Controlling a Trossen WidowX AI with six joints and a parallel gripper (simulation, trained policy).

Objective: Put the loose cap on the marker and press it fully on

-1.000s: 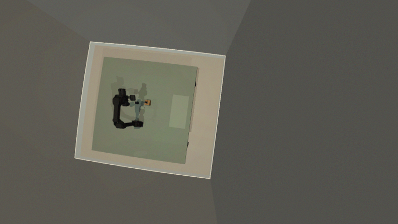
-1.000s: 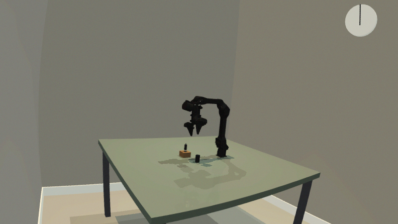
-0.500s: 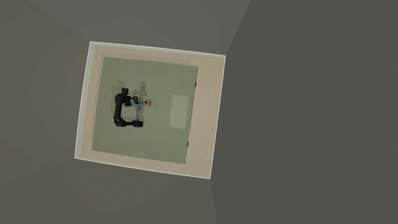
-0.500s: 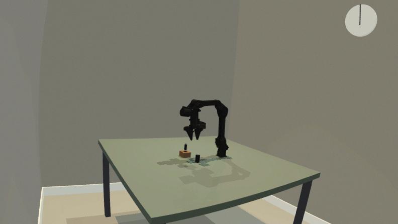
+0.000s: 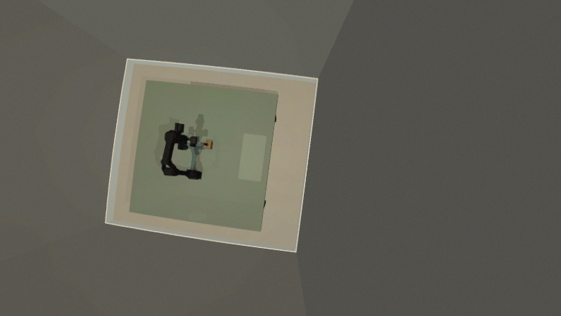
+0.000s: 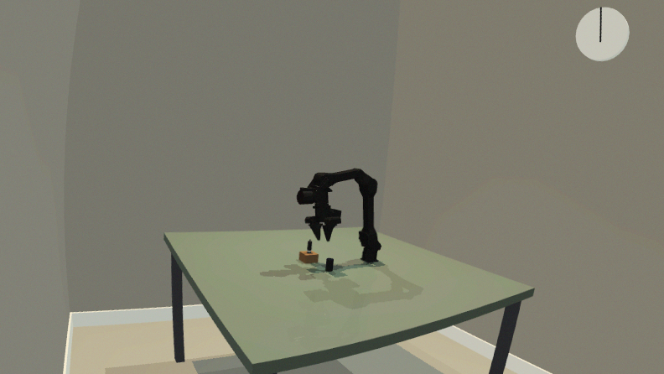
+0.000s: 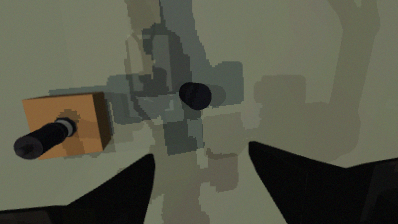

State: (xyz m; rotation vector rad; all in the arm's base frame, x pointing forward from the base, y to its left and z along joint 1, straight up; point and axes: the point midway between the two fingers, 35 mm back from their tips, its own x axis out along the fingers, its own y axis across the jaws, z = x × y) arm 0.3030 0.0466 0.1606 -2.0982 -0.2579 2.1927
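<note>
The black cap is 100 mm below my gripper tip, 30 mm behind it and 20 mm to the left of it. Round my gripper tip: orange holder block 120 mm to the right, 110 mm below, 10 mm behind.
</note>
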